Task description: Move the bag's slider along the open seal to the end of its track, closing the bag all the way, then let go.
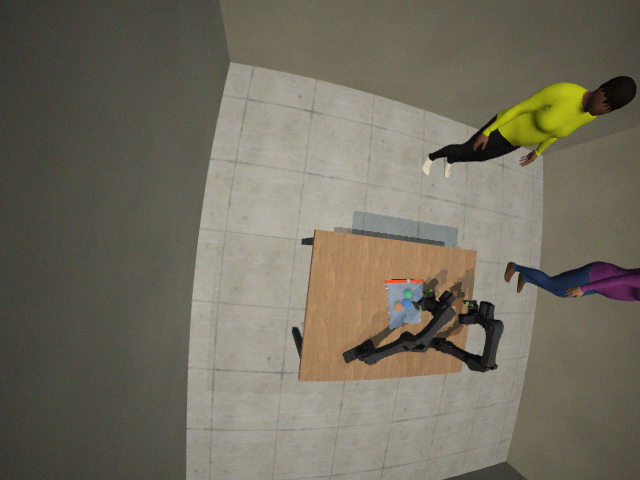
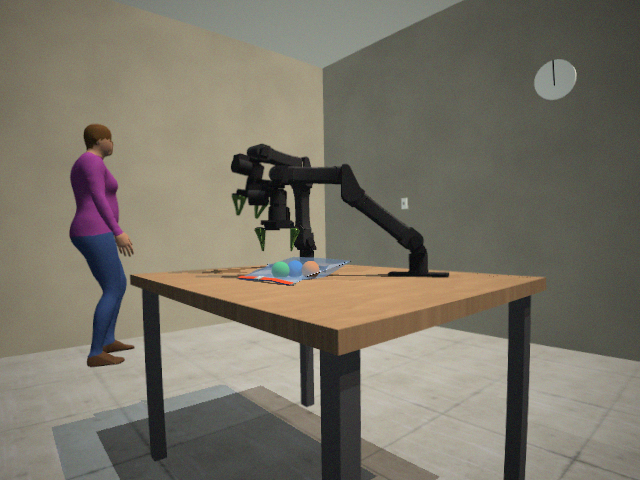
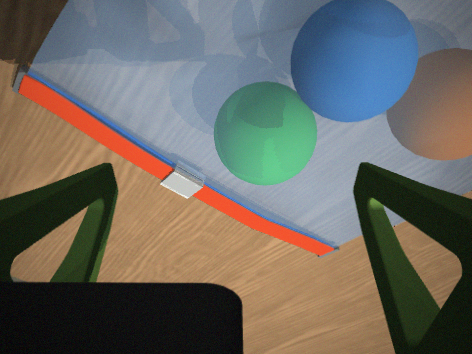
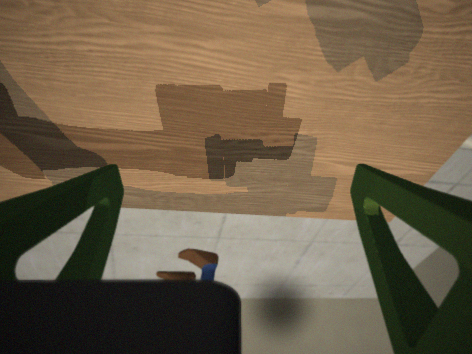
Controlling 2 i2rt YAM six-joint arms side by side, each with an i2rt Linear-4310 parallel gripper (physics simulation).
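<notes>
The clear bluish bag (image 1: 395,319) (image 2: 333,263) (image 3: 140,100) lies on the table, with a green ball (image 3: 265,145), a blue ball (image 3: 350,65) and an orange ball (image 3: 440,110) in it. An orange-red strip (image 1: 395,281) (image 2: 281,281) (image 3: 100,132) runs along its seal edge. The whitish slider (image 1: 408,281) (image 2: 260,277) (image 3: 182,183) sits partway along the strip, away from both ends. My left gripper (image 2: 277,250) (image 3: 235,176) is open above the bag, its fingers apart from the slider. My right gripper (image 2: 248,215) (image 4: 236,177) is open and empty, high near the table's edge, away from the bag.
The wooden table (image 1: 341,289) (image 2: 413,304) (image 4: 100,50) carries the bag and arms. The two arms are close together beside the bag. The table edge shows below my right gripper. A person in purple (image 1: 610,281) (image 2: 93,191) and one in yellow (image 1: 553,113) stand off the table.
</notes>
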